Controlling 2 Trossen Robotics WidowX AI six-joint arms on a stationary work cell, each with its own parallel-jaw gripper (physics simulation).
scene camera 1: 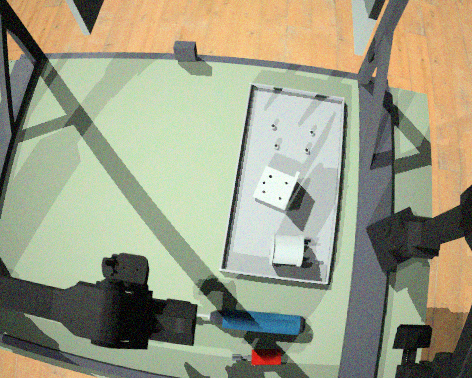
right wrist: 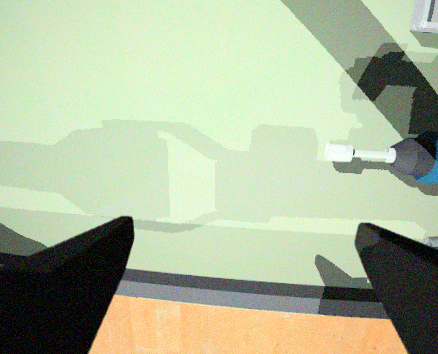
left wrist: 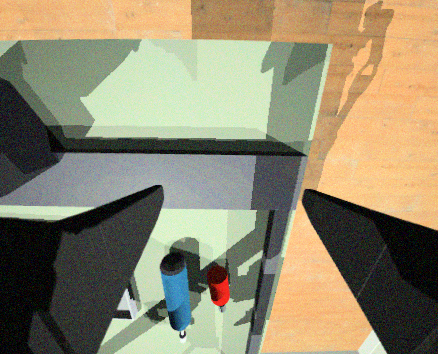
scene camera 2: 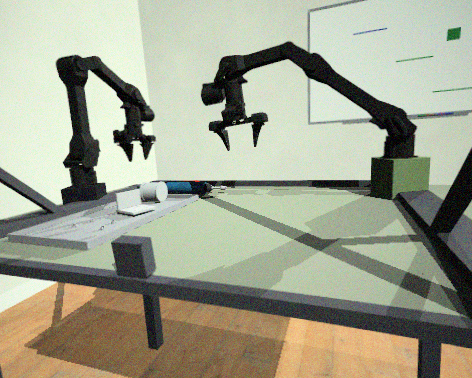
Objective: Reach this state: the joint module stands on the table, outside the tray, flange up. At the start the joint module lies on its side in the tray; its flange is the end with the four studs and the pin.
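Places are measured from the left arm's base along level axes (x back, y right, z up), in millimetres.
Pixels of known places: left gripper, between the fingertips: (scene camera 1: 391, 370) (left wrist: 234, 193) (scene camera 2: 138, 160); right gripper, between the fingertips: (right wrist: 246, 230) (scene camera 2: 241, 148); left arm's base, origin of its link: (scene camera 1: 399, 237) (scene camera 2: 84, 185); right arm's base, origin of its link: (scene camera 2: 399, 157).
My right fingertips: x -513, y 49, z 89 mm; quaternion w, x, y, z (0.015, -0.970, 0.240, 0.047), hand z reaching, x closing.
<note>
Ahead of a thing's pixels: the offset from my right fingertips to its top centre. "pt": to the spot under its first point. Level surfaces: height alone.
The white cylindrical joint module @(dy +20, dx +295, dz -82 mm) (scene camera 1: 288, 250) (scene camera 2: 154, 192) lies on its side in the grey tray @(dy +163, dx +351, dz -134 mm) (scene camera 1: 257, 235) (scene camera 2: 60, 235), near the tray's lower end in scene camera 1. Its dark studs point right there. The table @(dz -150 mm) (scene camera 1: 150, 125) is pale green. My left gripper (scene camera 2: 138, 159) (left wrist: 234, 193) is open and empty, fingers down, high above the table beyond the tray in scene camera 2. My right gripper (scene camera 2: 242, 148) (right wrist: 246, 230) is open and empty, fingers down, high above the table, well away from the module. The module does not show in either wrist view.
A white L-shaped bracket (scene camera 1: 275, 187) (scene camera 2: 132, 205) with holes stands in the tray beside the module, with several small pegs beyond it. A blue-handled tool @(pt dy -96, dx +194, dz -109 mm) (scene camera 1: 262, 322) (scene camera 2: 185, 187) (left wrist: 177, 295) and a red-handled one @(dy -162, dx +158, dz -116 mm) (scene camera 1: 266, 357) (left wrist: 218, 285) lie outside the tray.
</note>
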